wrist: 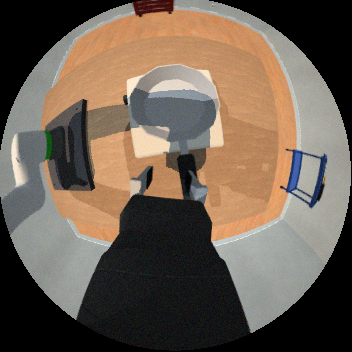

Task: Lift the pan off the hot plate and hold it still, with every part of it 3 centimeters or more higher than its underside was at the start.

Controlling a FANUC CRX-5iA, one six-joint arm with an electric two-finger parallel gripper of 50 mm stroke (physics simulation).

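Frame: origin at the arm's base, x ahead, y left, z up, level; millimetres.
Where they show: gripper, fingertip midpoint: [168,174]; arm's base, origin of the base link: [55,143].
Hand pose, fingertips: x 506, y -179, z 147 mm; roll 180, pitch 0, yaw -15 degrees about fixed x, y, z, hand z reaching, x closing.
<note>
Each offset is from my fingertips to the top centre of the thing. "spot": to the spot under its first point. Level surfaces: height alone.
A light grey round pan [167,131] sits on the cream square hot plate @(spot: 51 mm back, 46 mm left, 112 mm down) [146,146], ahead of the gripper. Its black handle @(spot: 35 mm ahead, 4 mm left, 49 mm down) [186,162] points back towards the gripper. My gripper [168,174] is open, with nothing held. The handle's near part shows beside the inner side of the right finger and partly overlaps it in the view; the left finger stands well apart from it. The height between the fingertips and the handle is hard to tell. The handle's rear end is hidden behind the right finger and gripper body. A shadow covers much of the pan's inside.
The hot plate's small black knob @(96 mm back, 202 mm left, 124 mm down) [125,100] sticks out on its left. The robot's dark base plate [72,150] and grey arm [27,167] stand at the left of the wooden table @(173 mm down) [250,105]. A blue frame [296,171] is at the right, a dark red slatted object [153,6] beyond the far edge.
</note>
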